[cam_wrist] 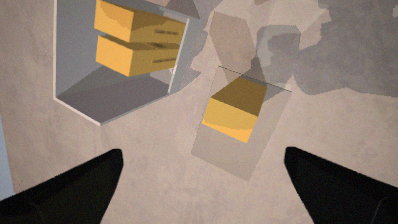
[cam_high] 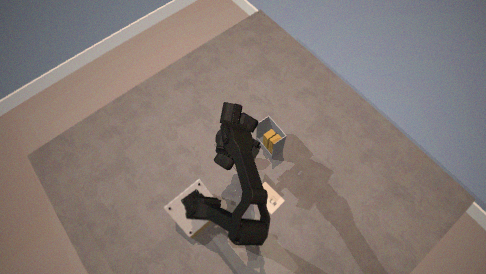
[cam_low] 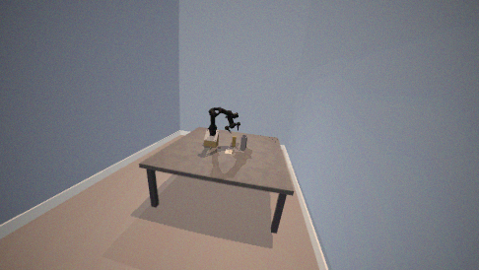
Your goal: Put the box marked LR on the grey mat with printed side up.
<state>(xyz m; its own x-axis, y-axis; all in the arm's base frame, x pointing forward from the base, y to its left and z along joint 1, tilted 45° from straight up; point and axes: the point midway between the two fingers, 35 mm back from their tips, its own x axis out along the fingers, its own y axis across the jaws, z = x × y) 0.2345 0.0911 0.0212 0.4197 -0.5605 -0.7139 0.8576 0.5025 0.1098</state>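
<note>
The grey mat is 60 mm to the left of my gripper tip and 180 mm below it.
</note>
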